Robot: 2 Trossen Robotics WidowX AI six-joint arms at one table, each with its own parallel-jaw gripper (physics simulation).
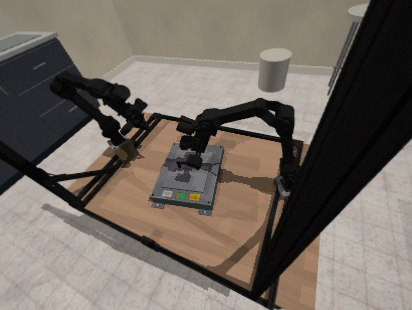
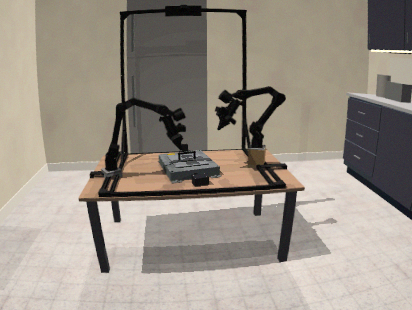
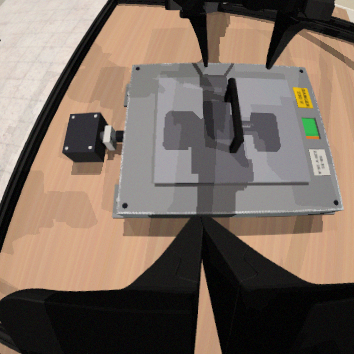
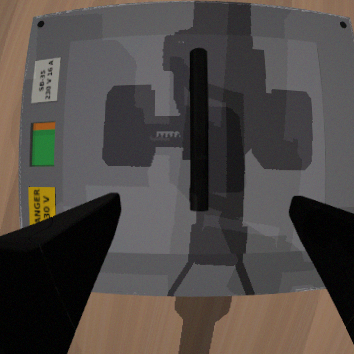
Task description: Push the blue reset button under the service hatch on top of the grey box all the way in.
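The grey box [image 1: 214, 182] [image 2: 187, 175] [image 3: 140, 197] [image 4: 340, 100] lies on the table. Its hatch [image 1: 197, 183] [image 3: 175, 172] [image 4: 150, 220] lies flat over the opening, with a black bar handle [image 2: 187, 152] [image 3: 236, 115] [image 4: 199, 130] standing up from it. The blue button does not show; the hatch covers the opening. My right gripper [image 1: 195, 152] [image 2: 185, 147] [image 3: 236, 66] [image 4: 206, 203] is open and empty above the hatch, its fingers apart near the handle's end. My left gripper [image 1: 146, 126] [image 2: 220, 128] [image 3: 199, 223] is shut and empty, raised well away from the box.
A black block [image 2: 201, 180] [image 3: 85, 137] is beside the box, joined to its side by a plug. A green and orange window [image 1: 181, 196] [image 3: 310, 127] [image 4: 43, 150] sits at the box's opposite edge. A tan block [image 1: 126, 151] [image 2: 257, 157] stands at my left arm's base.
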